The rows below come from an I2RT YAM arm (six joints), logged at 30 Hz.
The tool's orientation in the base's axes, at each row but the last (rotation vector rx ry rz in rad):
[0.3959, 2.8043, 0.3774]
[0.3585, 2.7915, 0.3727]
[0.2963, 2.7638, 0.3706]
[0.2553, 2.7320, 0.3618]
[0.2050, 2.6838, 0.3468]
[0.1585, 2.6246, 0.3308]
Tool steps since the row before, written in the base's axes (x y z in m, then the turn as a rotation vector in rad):
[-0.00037, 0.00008, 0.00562, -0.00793, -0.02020, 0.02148]
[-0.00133, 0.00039, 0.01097, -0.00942, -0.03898, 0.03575]
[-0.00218, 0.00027, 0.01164, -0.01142, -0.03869, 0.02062]
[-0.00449, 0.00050, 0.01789, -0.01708, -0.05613, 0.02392]
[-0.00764, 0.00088, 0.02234, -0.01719, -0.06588, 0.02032]
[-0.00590, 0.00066, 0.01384, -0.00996, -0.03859, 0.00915]
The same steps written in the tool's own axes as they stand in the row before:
[-0.00098, 0.00164, -0.00530, -0.00397, -0.01428, -0.02670]
[-0.00152, 0.00327, -0.01045, -0.01160, -0.02800, -0.04435]
[-0.00141, 0.00326, -0.01130, -0.00516, -0.03241, -0.03123]
[-0.00182, 0.00496, -0.01768, -0.00500, -0.04878, -0.04013]
[-0.00171, 0.00625, -0.02272, -0.00540, -0.05911, -0.03906]
[-0.00100, 0.00394, -0.01450, -0.00201, -0.03534, -0.02048]

